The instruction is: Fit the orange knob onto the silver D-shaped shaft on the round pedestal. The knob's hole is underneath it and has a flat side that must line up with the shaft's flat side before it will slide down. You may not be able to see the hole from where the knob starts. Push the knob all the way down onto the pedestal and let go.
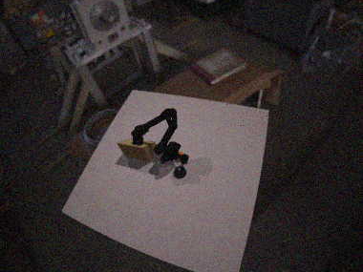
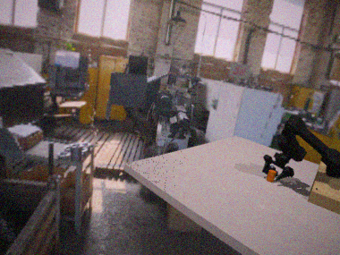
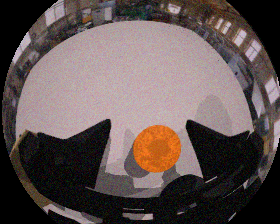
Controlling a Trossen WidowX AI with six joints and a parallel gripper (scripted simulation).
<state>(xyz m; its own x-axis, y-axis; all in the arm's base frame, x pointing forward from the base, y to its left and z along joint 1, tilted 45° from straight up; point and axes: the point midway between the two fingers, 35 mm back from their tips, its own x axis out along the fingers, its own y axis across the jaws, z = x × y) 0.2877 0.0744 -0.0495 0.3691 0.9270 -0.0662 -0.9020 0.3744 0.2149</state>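
Now: gripper tip 10 mm past the orange knob, 30 mm to the left of it and 10 mm below it. Round my gripper tip: round dark pedestal 10 mm ahead, 140 mm to the right.
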